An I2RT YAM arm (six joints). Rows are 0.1 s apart.
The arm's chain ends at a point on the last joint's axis. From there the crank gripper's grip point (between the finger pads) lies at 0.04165 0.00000 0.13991 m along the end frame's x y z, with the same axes.
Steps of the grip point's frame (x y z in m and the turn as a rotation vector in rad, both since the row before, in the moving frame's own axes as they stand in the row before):
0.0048, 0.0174, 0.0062, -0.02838, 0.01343, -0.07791
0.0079, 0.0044, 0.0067, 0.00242, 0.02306, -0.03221
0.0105, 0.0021, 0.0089, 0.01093, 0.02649, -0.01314
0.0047, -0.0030, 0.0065, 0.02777, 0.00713, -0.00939
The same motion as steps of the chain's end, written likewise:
0.0029, 0.0168, 0.0068, -0.02838, 0.01343, -0.07791
0.0047, 0.0061, 0.0077, 0.00242, 0.02306, -0.03221
0.0068, 0.0042, 0.0101, 0.01093, 0.02649, -0.01314
0.0037, 0.0013, 0.0069, 0.02777, 0.00713, -0.00939

